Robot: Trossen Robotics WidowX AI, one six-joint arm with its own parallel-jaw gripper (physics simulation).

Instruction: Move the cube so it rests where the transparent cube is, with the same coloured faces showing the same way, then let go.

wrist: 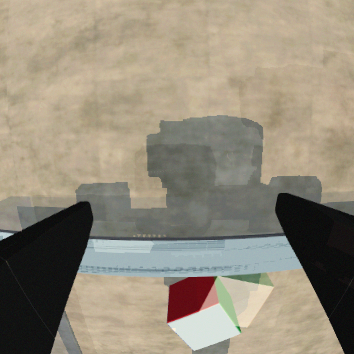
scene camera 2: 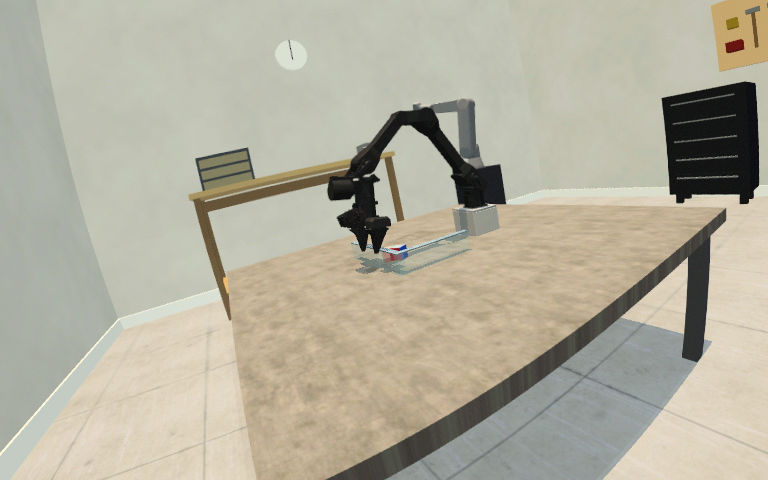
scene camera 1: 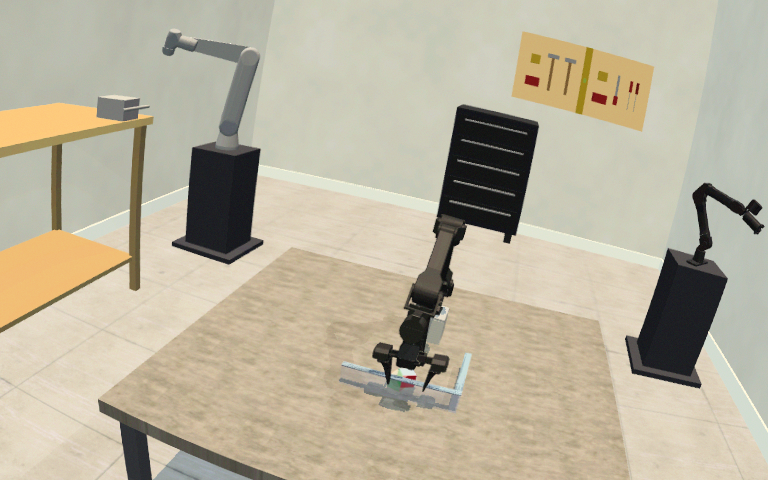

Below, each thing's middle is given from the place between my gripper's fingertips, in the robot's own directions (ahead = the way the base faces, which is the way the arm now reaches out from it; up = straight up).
I see my gripper 7 cm past the transparent cube (wrist: 240, 296), 3 cm to the left of it and 3 cm above it. Round my hand: translucent L-shaped frame (scene camera 1: 353, 375): 13 cm behind, 2 cm to the right, 2 cm below.
